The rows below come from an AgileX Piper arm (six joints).
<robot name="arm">
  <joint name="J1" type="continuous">
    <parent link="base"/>
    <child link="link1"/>
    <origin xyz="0 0 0.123" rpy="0 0 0"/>
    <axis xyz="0 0 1"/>
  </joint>
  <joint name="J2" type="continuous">
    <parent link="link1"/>
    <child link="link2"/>
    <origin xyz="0 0 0" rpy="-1.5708 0 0"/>
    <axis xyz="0 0 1"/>
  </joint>
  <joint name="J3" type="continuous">
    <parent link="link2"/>
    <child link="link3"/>
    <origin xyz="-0.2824 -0.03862 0" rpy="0 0 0"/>
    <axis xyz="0 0 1"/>
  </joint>
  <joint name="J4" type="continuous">
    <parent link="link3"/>
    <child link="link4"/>
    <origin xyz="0.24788 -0.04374 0" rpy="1.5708 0 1.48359"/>
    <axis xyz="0 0 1"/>
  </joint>
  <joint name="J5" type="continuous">
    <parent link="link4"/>
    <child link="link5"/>
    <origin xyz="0 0 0" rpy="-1.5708 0 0"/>
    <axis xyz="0 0 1"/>
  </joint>
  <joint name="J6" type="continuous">
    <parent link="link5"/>
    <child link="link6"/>
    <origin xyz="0 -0.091 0" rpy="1.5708 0 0"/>
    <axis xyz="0 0 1"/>
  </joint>
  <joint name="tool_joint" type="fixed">
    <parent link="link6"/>
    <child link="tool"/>
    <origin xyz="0 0 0" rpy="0 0 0"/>
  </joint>
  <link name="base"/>
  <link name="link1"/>
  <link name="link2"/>
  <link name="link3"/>
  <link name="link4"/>
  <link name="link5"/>
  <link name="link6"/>
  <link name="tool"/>
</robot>
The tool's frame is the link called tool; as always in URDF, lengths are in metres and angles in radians. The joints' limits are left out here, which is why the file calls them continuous.
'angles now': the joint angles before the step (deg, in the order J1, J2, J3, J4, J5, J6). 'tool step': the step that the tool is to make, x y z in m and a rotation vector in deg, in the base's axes. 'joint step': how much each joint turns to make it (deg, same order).
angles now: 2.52, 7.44, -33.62, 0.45, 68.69, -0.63
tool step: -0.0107, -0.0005, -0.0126, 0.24, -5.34, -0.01
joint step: 0.01, -6.39, 3.07, -0.01, -2.03, 0.01
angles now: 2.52, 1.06, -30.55, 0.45, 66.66, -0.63
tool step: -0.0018, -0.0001, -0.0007, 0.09, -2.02, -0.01
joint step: 0.01, -1.31, 0.42, -0.01, -1.12, 0.00
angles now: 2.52, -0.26, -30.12, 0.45, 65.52, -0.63
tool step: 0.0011, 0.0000, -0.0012, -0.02, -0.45, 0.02
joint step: 0.03, -0.16, 0.46, -0.03, -0.75, -0.02
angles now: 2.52, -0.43, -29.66, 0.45, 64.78, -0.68
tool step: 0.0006, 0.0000, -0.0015, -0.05, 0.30, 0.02
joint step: 0.02, -0.01, 0.31, -0.02, 0.00, -0.03
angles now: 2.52, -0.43, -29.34, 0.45, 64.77, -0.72
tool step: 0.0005, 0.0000, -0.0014, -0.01, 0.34, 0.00
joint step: 0.02, 0.00, 0.28, -0.01, 0.06, 0.02
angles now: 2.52, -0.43, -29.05, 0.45, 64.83, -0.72
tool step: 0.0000, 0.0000, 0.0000, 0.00, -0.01, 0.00
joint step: 0.00, 0.00, 0.00, 0.00, -0.01, 0.00
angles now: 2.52, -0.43, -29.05, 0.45, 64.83, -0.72
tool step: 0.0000, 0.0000, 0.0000, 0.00, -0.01, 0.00
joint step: 0.00, 0.00, 0.00, 0.00, -0.01, 0.00
